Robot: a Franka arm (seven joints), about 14 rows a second.
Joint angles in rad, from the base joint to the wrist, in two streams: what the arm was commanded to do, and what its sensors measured. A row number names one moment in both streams.
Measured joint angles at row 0:
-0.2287, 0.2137, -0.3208, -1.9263, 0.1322, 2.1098, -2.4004
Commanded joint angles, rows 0 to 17:
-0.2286, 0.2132, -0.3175, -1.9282, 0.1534, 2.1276, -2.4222
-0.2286, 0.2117, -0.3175, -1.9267, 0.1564, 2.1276, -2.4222
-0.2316, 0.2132, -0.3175, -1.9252, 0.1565, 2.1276, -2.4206
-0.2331, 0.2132, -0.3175, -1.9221, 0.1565, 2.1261, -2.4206
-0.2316, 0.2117, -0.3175, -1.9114, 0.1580, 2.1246, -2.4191
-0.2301, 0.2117, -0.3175, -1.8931, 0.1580, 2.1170, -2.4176
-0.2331, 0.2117, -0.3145, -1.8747, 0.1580, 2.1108, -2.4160
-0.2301, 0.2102, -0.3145, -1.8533, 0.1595, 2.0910, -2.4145
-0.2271, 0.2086, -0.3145, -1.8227, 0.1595, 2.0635, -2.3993
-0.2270, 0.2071, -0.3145, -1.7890, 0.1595, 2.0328, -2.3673
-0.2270, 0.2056, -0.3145, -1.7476, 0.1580, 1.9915, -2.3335
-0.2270, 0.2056, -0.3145, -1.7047, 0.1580, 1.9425, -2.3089
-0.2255, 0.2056, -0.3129, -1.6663, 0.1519, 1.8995, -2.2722
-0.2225, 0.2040, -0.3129, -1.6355, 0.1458, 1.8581, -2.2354
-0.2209, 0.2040, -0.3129, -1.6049, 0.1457, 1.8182, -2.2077
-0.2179, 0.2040, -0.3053, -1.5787, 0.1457, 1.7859, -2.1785
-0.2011, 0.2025, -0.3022, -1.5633, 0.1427, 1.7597, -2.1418
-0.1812, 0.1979, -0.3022, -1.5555, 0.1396, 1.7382, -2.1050
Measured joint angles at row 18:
-0.2169, 0.1933, -0.3079, -1.6151, 0.1406, 1.8186, -2.2009
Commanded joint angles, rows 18 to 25:
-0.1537, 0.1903, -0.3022, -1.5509, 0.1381, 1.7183, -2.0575
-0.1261, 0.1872, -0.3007, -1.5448, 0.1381, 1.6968, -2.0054
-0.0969, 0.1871, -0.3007, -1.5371, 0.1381, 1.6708, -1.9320
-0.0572, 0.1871, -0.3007, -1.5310, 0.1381, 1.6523, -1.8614
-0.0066, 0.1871, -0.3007, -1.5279, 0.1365, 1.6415, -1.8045
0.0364, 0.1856, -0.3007, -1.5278, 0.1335, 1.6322, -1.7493
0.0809, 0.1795, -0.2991, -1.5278, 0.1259, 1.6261, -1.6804
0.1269, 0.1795, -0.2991, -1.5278, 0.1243, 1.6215, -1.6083
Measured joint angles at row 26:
0.0241, 0.1847, -0.2930, -1.5494, 0.1386, 1.6628, -1.7727
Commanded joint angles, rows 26 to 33:
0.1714, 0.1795, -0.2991, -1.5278, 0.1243, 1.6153, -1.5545
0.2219, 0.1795, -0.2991, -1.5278, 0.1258, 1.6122, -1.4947
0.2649, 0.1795, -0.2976, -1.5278, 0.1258, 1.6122, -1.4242
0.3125, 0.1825, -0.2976, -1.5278, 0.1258, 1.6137, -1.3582
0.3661, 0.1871, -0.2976, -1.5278, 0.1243, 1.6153, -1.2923
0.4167, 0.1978, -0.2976, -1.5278, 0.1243, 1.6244, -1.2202
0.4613, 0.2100, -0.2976, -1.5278, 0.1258, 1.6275, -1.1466
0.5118, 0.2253, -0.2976, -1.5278, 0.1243, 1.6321, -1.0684
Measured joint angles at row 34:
0.4057, 0.1899, -0.2859, -1.5453, 0.1351, 1.6391, -1.2390
